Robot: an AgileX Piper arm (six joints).
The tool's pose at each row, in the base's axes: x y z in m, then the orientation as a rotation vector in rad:
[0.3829, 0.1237, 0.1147, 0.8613, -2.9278, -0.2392]
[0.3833, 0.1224, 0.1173, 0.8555, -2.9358, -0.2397]
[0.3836, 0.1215, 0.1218, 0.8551, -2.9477, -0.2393]
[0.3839, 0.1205, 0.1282, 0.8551, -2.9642, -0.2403]
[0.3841, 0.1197, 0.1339, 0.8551, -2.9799, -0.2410]
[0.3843, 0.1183, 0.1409, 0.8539, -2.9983, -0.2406]
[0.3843, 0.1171, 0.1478, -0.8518, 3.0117, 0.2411]
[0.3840, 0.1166, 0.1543, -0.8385, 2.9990, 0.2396]
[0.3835, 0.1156, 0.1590, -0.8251, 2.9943, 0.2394]
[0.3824, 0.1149, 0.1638, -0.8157, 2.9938, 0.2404]
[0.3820, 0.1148, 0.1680, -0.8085, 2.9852, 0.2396]
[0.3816, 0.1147, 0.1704, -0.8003, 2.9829, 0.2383]
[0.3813, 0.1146, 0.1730, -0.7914, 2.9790, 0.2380]
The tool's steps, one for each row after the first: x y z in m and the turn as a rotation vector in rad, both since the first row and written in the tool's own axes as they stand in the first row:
[0.0005, -0.0008, -0.0028, 0.0016, -0.0062, 0.0046]
[0.0008, -0.0010, -0.0074, 0.0055, -0.0170, 0.0062]
[0.0013, -0.0009, -0.0138, 0.0101, -0.0324, 0.0079]
[0.0018, -0.0007, -0.0196, 0.0146, -0.0470, 0.0095]
[0.0026, -0.0007, -0.0266, 0.0205, -0.0635, 0.0122]
[0.0035, -0.0005, -0.0336, 0.0255, -0.0803, 0.0145]
[0.0042, 0.0003, -0.0400, 0.0301, -0.0960, 0.0192]
[0.0054, 0.0006, -0.0447, 0.0320, -0.1044, 0.0260]
[0.0068, 0.0014, -0.0494, 0.0319, -0.1079, 0.0314]
[0.0073, 0.0023, -0.0535, 0.0347, -0.1179, 0.0337]
[0.0078, 0.0028, -0.0558, 0.0365, -0.1224, 0.0380]
[0.0082, 0.0033, -0.0584, 0.0380, -0.1287, 0.0425]

